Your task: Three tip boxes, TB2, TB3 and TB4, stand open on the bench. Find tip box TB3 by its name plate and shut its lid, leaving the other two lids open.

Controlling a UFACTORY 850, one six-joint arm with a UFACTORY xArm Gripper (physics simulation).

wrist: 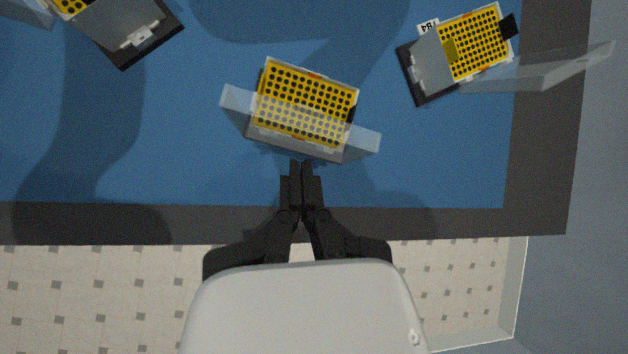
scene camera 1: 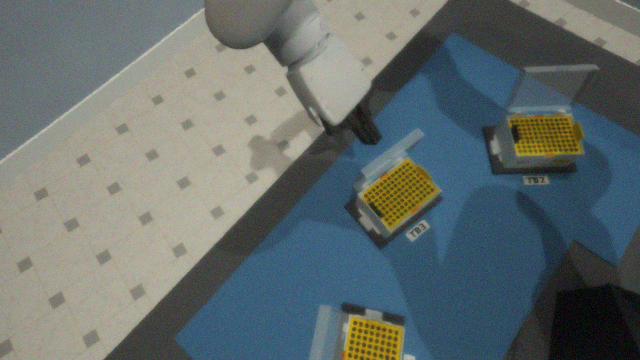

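Note:
Tip box TB3 (scene camera 1: 400, 195) (wrist: 306, 105) has a yellow rack; its name plate (scene camera 1: 417, 230) lies in front. Its clear lid (scene camera 1: 392, 156) (wrist: 366, 139) is partly lowered, tilted over the rear rows in the wrist view. My gripper (scene camera 1: 371, 141) (wrist: 299, 170) is shut and empty, behind TB3 on the lid side; whether it touches the lid I cannot tell. Tip box TB2 (scene camera 1: 545, 136) (wrist: 120, 30) has its lid (scene camera 1: 550, 90) raised. Tip box TB4 (scene camera 1: 374, 340) (wrist: 474, 45), with its plate (wrist: 428, 26), has its lid (scene camera 1: 326, 332) (wrist: 535, 77) open.
The boxes stand on a blue mat (scene camera 1: 280, 280) (wrist: 440, 165) on the dark bench (scene camera 1: 200, 272) (wrist: 542, 165). A black object (scene camera 1: 590, 320) is at the lower right of the scene view. The tiled floor (scene camera 1: 125, 200) (wrist: 100, 300) lies beyond the bench edge near the gripper.

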